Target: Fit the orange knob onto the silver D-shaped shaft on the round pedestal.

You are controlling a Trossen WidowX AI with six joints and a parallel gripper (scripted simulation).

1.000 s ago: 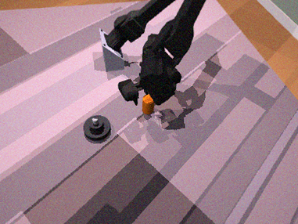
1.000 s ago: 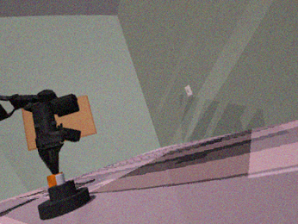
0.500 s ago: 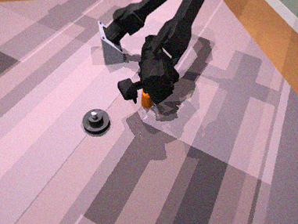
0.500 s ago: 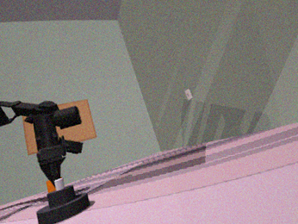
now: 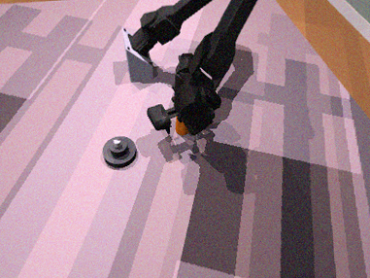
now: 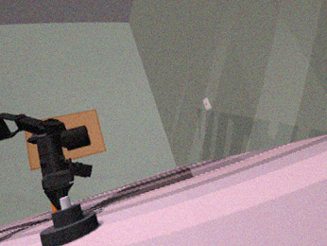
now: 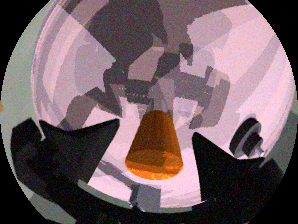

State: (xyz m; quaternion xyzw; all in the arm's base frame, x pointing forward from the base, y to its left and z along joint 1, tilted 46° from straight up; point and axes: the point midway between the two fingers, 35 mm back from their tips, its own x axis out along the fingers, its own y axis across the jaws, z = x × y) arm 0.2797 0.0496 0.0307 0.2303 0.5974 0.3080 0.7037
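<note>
The orange knob is 3 cm above my gripper tip. Round my gripper tip: pedestal with silver shaft 18 cm to the right, 3 cm ahead, 2 cm above.
</note>
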